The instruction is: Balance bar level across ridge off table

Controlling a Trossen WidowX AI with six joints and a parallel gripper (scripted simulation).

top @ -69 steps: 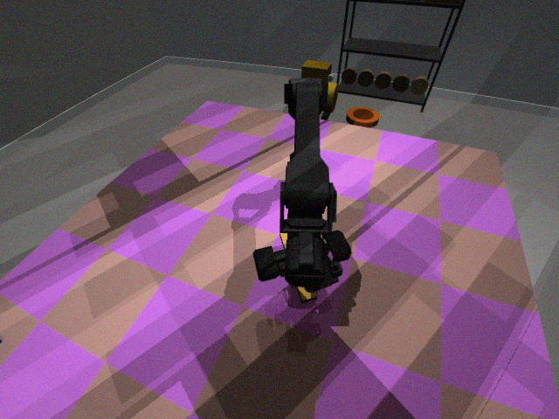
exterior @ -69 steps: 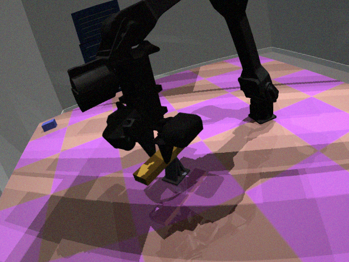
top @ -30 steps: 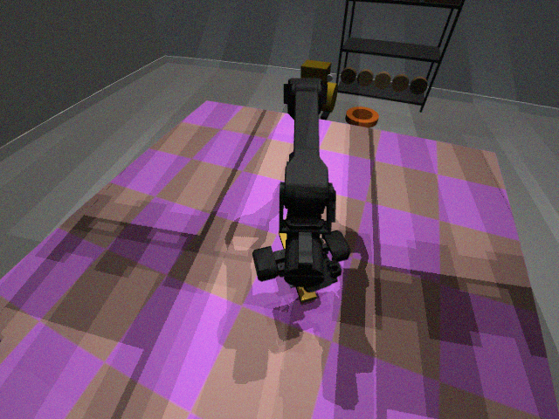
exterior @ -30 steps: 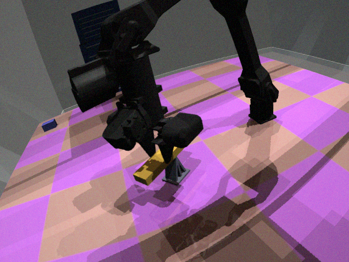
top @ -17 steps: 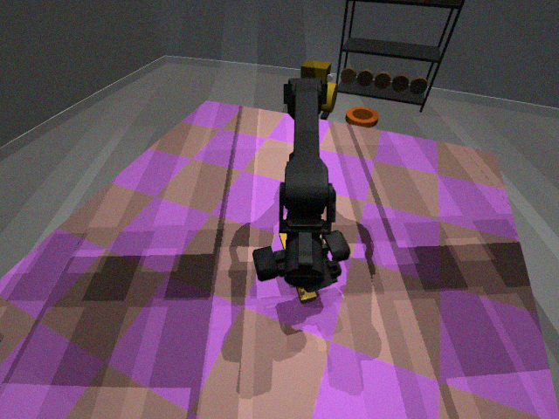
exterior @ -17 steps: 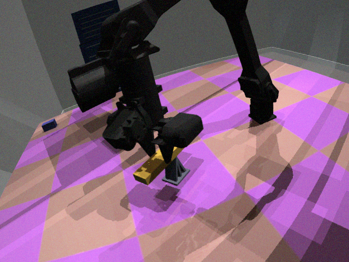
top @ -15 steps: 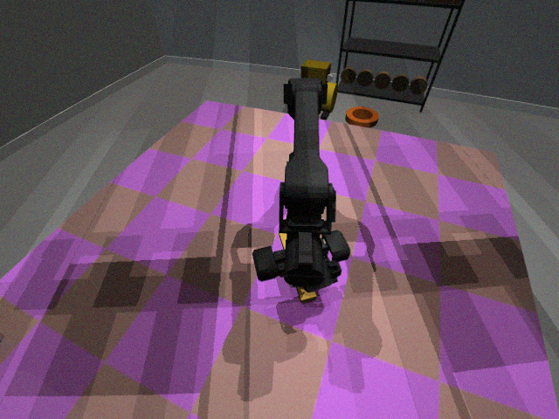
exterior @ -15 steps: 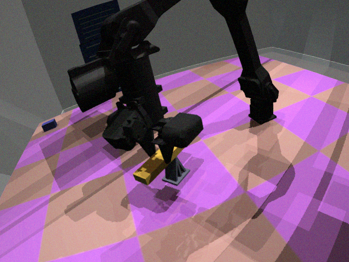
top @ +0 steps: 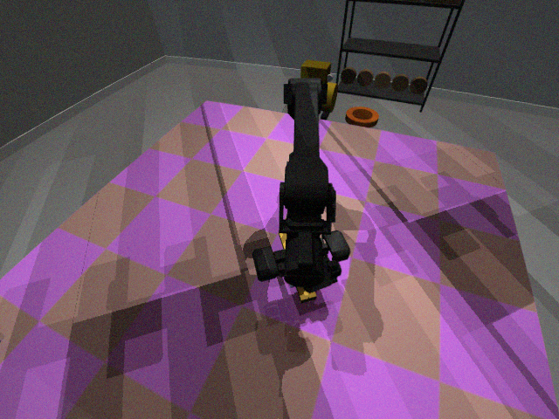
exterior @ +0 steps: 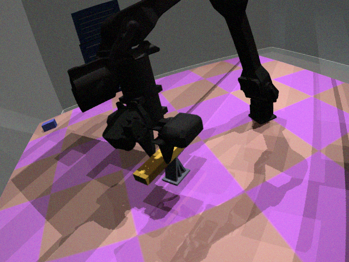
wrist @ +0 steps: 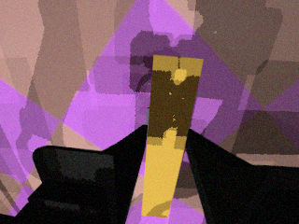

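Right now my gripper tip is 2 cm to the left of the yellow bar and 2 cm past it. Round my gripper tip: blue block 61 cm to the right, 41 cm ahead, 5 cm below.
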